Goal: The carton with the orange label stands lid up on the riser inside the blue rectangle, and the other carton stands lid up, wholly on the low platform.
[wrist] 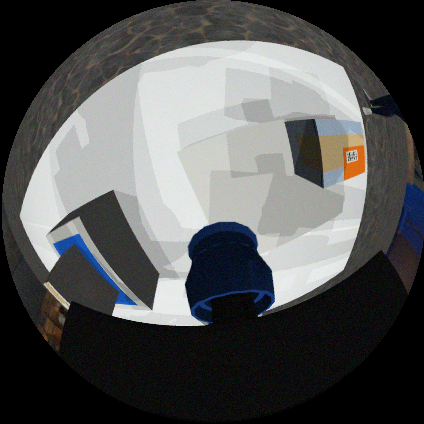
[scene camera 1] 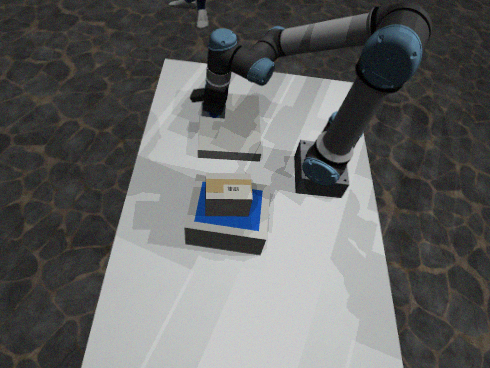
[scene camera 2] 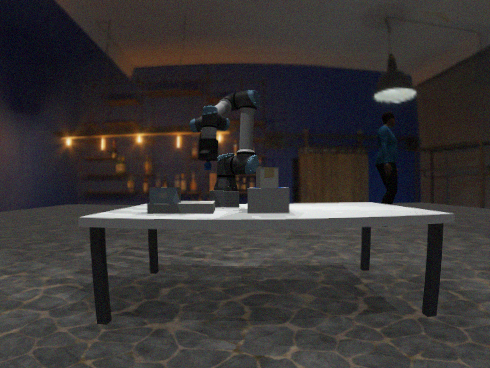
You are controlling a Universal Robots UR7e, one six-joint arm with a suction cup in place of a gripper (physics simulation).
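The carton with the orange label [scene camera 2: 164,195] [wrist: 342,152] rests at one end of the low platform [scene camera 1: 240,145] [scene camera 2: 197,206] [wrist: 200,155], with its tan band and orange label showing in the wrist view. In scene camera 1 the arm mostly hides it. The other carton [scene camera 1: 229,206] [scene camera 2: 267,177] [wrist: 90,280] rests on the riser [scene camera 1: 225,241] [scene camera 2: 268,201] [wrist: 122,240] over the blue rectangle [scene camera 1: 254,215] [wrist: 67,243]; its upper face shows tan and a white barcode label. My suction cup [scene camera 1: 216,116] [scene camera 2: 208,166] [wrist: 222,235] is open and empty, well above the platform and apart from both cartons.
The arm's base [scene camera 1: 322,185] stands beside the platform and riser on the white table [scene camera 1: 225,310] [scene camera 2: 340,212]. A person [scene camera 2: 386,155] stands beyond the table, and a lamp [scene camera 2: 395,87] hangs at the upper right in scene camera 2.
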